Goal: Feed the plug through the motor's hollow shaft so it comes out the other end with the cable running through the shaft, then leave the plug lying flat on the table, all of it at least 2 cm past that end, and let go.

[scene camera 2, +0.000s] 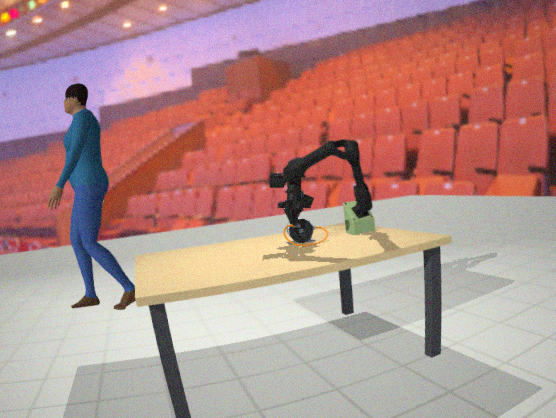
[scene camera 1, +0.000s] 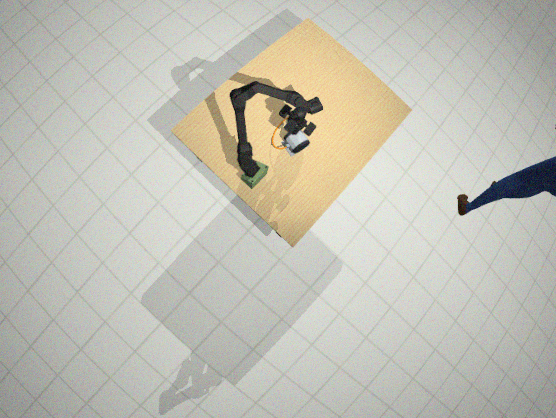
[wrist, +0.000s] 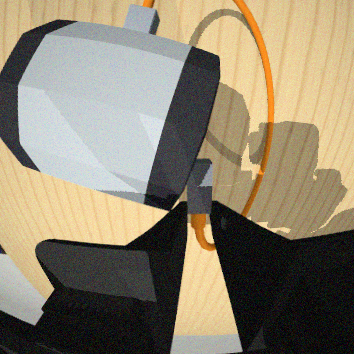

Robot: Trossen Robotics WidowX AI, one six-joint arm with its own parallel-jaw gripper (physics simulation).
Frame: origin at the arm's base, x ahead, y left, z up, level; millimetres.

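Seen in the pictures: gripper, between the fingertips: (scene camera 2: 293,225) (wrist: 197,207); arm's base, origin of its link: (scene camera 2: 360,211) (scene camera 1: 252,171).
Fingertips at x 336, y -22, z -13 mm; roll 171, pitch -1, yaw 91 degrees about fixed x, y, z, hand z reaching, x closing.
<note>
Offsets run from my fingertips to a thing's top centre. "*": to the spot under its first point. Level surfaces: height alone.
The motor @(dx -57, dy -49, dz +22 mm) (scene camera 1: 298,142) (scene camera 2: 301,231) (wrist: 105,107), a silver drum with black end caps, lies on its side on the table. An orange cable @(* dx -102, dy +61, dz -71 mm) (scene camera 1: 273,137) (scene camera 2: 327,235) (wrist: 270,100) loops beside it from a small grey block @(* dx -109, dy -29, dz -20 mm) (wrist: 141,19) on its side. My gripper (scene camera 2: 293,223) (wrist: 197,207) is shut on the grey plug @(dx -15, dy +0, dz +8 mm) (wrist: 199,192), with the cable's end bending away behind it. The plug is beside the near edge of one black end cap, and its far end shows outside the motor. The shaft's opening does not show in the wrist view. In the scene views the plug cannot be made out.
The wooden table @(dz -80 mm) (scene camera 1: 350,100) (scene camera 2: 210,272) carries the arm's green base (scene camera 1: 255,175) (scene camera 2: 359,221) near one edge. The arm bends over the motor. A person (scene camera 1: 525,182) (scene camera 2: 89,155) stands off the table. Shadows of the arm and cable fall beside the motor.
</note>
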